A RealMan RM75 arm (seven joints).
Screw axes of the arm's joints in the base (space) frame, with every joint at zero. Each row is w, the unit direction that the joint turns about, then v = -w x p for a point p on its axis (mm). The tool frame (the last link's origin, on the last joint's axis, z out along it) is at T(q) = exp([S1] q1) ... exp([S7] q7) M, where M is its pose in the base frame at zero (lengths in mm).
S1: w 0 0 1 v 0 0 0
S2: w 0 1 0 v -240.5 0 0
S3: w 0 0 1 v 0 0 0
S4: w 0 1 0 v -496.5 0 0
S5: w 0 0 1 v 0 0 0
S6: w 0 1 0 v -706.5 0 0
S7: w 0 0 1 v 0 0 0
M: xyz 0 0 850.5 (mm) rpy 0 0 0 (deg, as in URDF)
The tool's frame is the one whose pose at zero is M.
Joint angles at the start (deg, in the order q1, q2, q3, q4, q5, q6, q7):
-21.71 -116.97 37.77 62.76 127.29 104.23 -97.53
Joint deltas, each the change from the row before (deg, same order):
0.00 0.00 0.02 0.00 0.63 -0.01 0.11
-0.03 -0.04 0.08 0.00 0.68 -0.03 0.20
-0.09 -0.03 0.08 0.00 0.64 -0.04 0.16
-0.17 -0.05 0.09 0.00 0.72 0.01 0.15
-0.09 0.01 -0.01 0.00 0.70 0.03 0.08
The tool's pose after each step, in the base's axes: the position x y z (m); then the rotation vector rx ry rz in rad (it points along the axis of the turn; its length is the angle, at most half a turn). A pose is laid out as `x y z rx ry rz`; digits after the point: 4 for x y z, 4 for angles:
-0.2930 0.2868 0.0751 -2.7713 -0.8409 -0.3000
-0.2942 0.2863 0.0743 -2.7759 -0.8416 -0.2834
-0.2949 0.2862 0.0736 -2.7803 -0.8413 -0.2678
-0.2954 0.2862 0.0726 -2.7866 -0.8403 -0.2511
-0.2964 0.2859 0.0724 -2.7899 -0.8430 -0.2348

